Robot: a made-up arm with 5 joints.
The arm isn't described. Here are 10 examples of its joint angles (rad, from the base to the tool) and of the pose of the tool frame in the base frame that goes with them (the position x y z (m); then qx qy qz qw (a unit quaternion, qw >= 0)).
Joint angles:
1: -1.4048 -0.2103 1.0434 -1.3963 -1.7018
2: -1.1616 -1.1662 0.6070 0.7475 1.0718
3: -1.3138 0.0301 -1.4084 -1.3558 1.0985
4: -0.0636 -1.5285 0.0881 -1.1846 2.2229
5: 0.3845 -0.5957 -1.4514 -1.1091 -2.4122
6: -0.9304 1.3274 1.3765 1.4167 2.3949
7: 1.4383 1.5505 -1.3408 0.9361 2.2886
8: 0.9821 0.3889 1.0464 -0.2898 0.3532
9: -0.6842 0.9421 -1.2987 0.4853 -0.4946
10: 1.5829 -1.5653 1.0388 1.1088 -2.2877
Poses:
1: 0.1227 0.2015 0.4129 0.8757 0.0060 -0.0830 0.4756
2: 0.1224 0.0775 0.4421 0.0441 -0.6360 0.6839 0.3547
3: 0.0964 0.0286 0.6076 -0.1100 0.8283 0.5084 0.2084
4: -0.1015 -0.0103 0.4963 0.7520 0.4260 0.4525 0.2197
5: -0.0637 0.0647 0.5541 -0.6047 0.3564 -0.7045 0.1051
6: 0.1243 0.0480 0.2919 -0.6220 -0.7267 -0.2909 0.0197
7: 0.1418 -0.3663 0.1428 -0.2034 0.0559 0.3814 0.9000
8: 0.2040 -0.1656 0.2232 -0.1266 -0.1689 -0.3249 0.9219
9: 0.4013 0.2557 0.3839 0.3802 -0.5397 0.0529 0.7493
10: 0.0925 -0.0430 0.3449 -0.1745 0.4411 0.8146 0.3337
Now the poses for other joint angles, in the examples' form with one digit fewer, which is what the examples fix.
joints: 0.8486 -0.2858 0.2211 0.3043 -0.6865
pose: 0.250 -0.177 0.450 -0.035 -0.617 -0.560 0.553
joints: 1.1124 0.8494 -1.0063 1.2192 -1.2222
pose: 0.252 -0.322 0.312 0.020 -0.251 -0.899 0.358
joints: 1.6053 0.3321 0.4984 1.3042 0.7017
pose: 0.087 -0.179 0.269 0.252 0.119 -0.440 0.854
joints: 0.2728 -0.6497 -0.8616 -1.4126 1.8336
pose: -0.015 0.032 0.586 0.668 0.402 0.430 0.456
